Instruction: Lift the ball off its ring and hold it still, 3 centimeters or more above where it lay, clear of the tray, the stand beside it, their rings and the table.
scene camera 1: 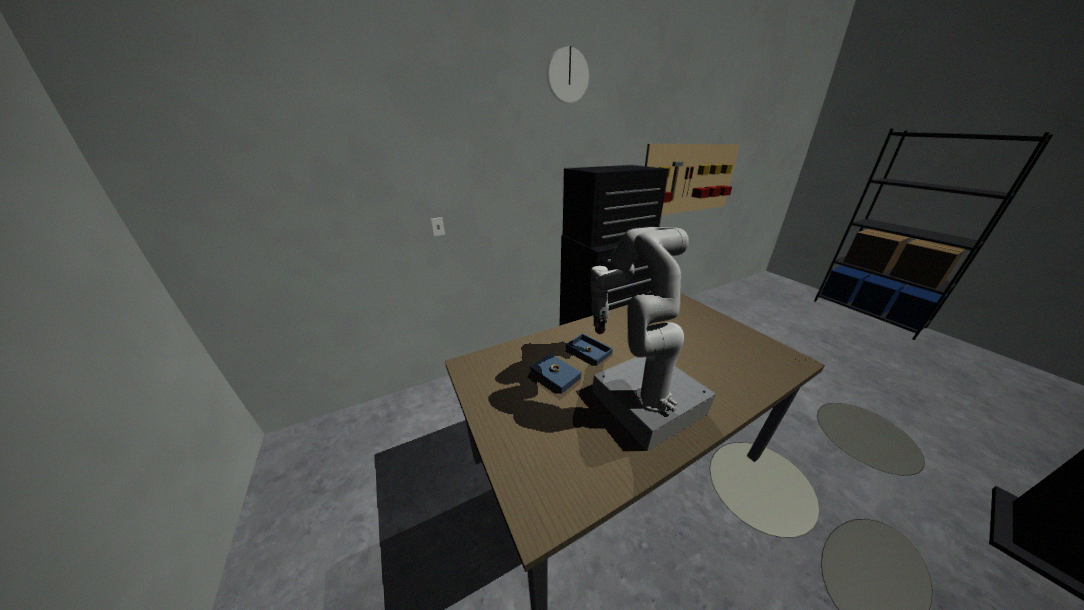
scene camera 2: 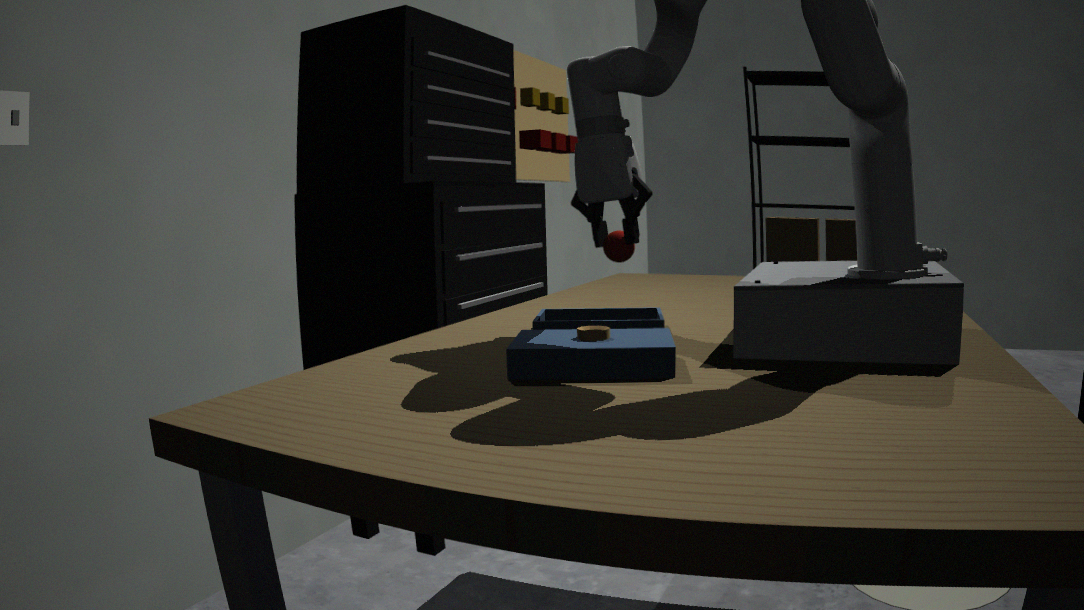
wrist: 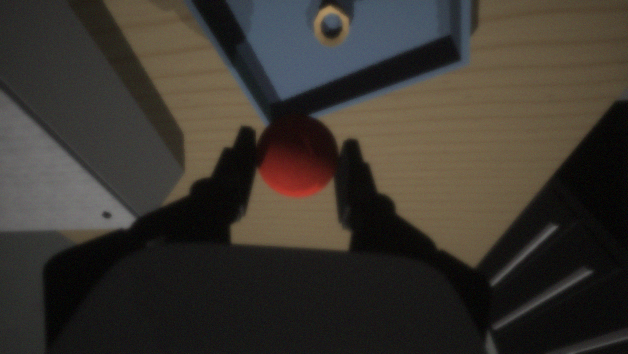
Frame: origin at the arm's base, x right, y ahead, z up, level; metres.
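Where they show: gripper, fingertip midpoint: (scene camera 1: 599, 328) (scene camera 2: 617, 245) (wrist: 298, 153); arm's base, link origin: (scene camera 1: 653, 398) (scene camera 2: 888, 274).
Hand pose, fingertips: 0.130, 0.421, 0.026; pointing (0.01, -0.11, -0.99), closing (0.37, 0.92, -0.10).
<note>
Each offset is from my fingertips to the top centre of the thing, as dx, dy, dz. "spot": to the spot under its first point. Level surfaces: height alone.
My gripper (scene camera 2: 615, 234) (wrist: 298, 153) is shut on a red ball @(+0.004, -0.002, +0.023) (scene camera 2: 619, 246) (wrist: 298, 165), with a finger on each side of it. In scene camera 1 the gripper (scene camera 1: 600, 329) hangs over the blue tray; the ball is dark and hard to tell there. The ball hangs in the air, well above the blue walled tray @(-0.036, +0.022, -0.102) (scene camera 1: 604, 359) (scene camera 2: 653, 323) (wrist: 400, 30) and apart from it. A tan ring @(spot: -0.033, +0.027, -0.127) (scene camera 1: 588, 349) (wrist: 318, 31) is inside the tray. The blue stand (scene camera 1: 561, 382) (scene camera 2: 591, 367) is next to the tray, with another tan ring (scene camera 1: 554, 368) (scene camera 2: 593, 333) on top.
The grey arm base block (scene camera 1: 644, 429) (scene camera 2: 845, 326) (wrist: 45, 180) stands on the wooden table @(dz -0.130) (scene camera 1: 560, 485) (scene camera 2: 363, 432) beside the tray and stand. A black drawer cabinet (scene camera 1: 598, 204) (scene camera 2: 356, 151) (wrist: 590, 240) stands behind the table. The arm's shadow falls around the stand.
</note>
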